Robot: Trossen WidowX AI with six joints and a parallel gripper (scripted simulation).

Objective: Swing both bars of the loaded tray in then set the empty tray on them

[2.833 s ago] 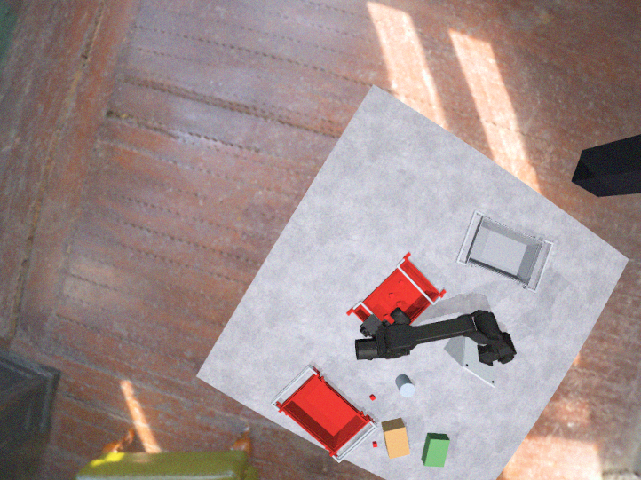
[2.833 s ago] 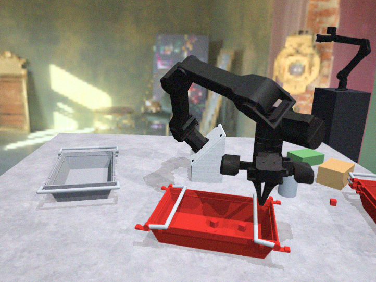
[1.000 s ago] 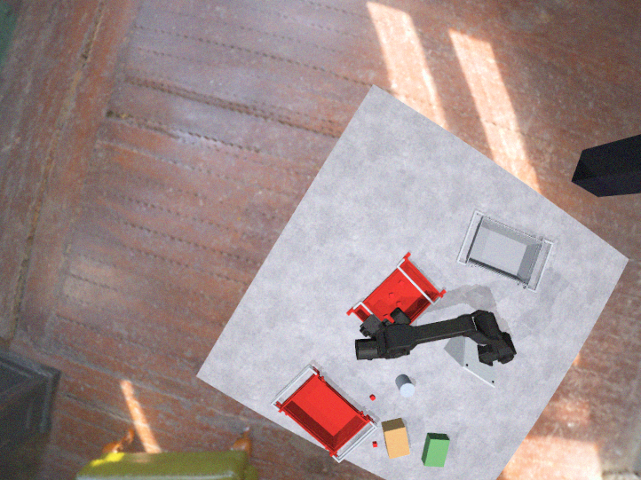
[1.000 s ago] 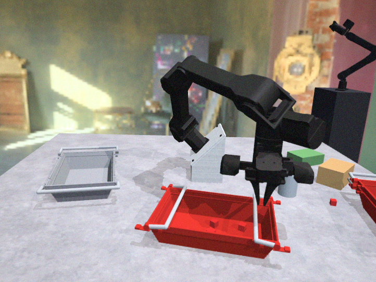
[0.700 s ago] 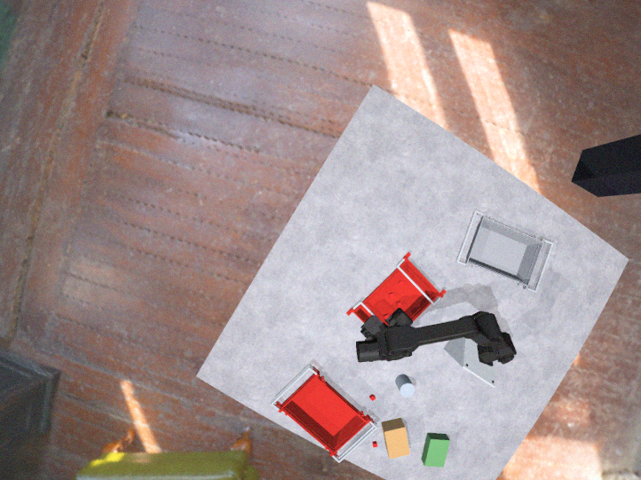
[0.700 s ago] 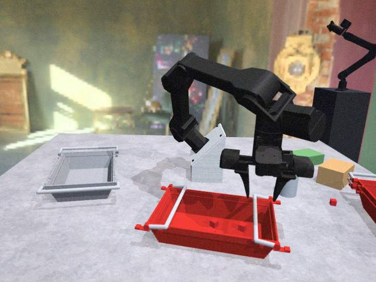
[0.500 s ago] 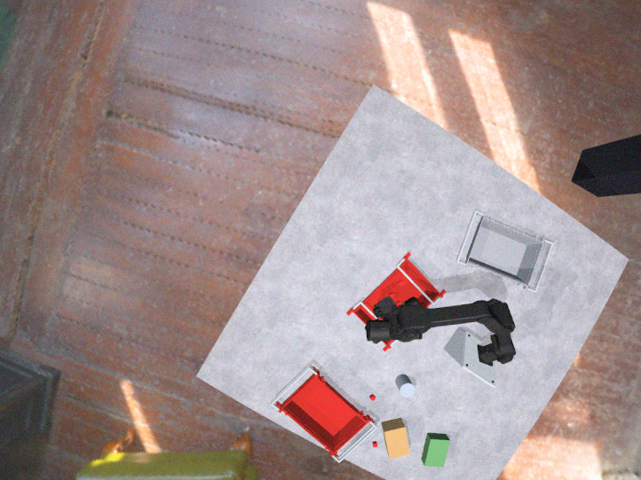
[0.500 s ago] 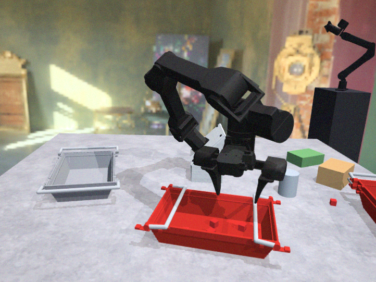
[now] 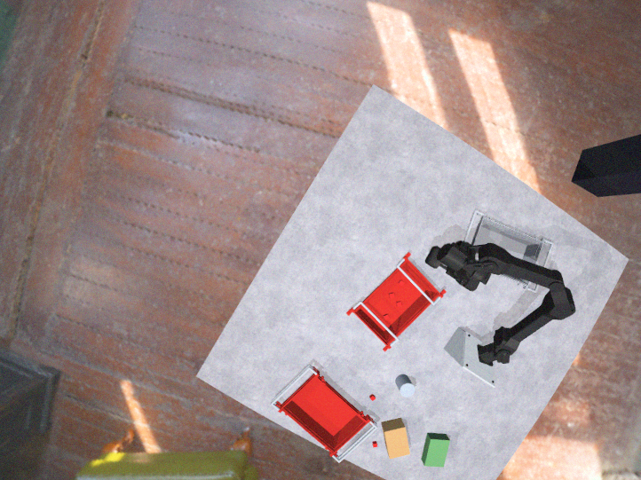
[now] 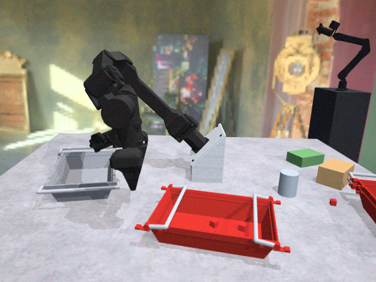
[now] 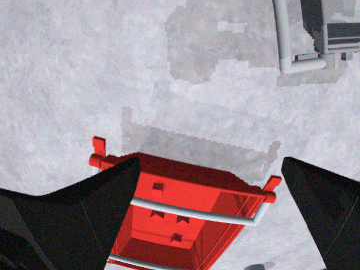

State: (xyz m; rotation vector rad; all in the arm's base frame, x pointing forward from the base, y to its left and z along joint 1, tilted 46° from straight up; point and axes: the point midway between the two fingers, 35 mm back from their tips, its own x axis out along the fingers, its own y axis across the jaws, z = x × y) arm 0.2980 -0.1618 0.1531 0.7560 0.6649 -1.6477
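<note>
Right now my gripper tip is 230 mm past the grey see-through tray, 150 mm to the left of it and 60 mm above it. Also, from my gripper tip: red cube: 550 mm to the left, 100 mm below, 20 mm behind; grey cylinder: 450 mm to the left, 100 mm behind, 70 mm below; tan block: 660 mm to the left, 170 mm behind, 70 mm below.
</note>
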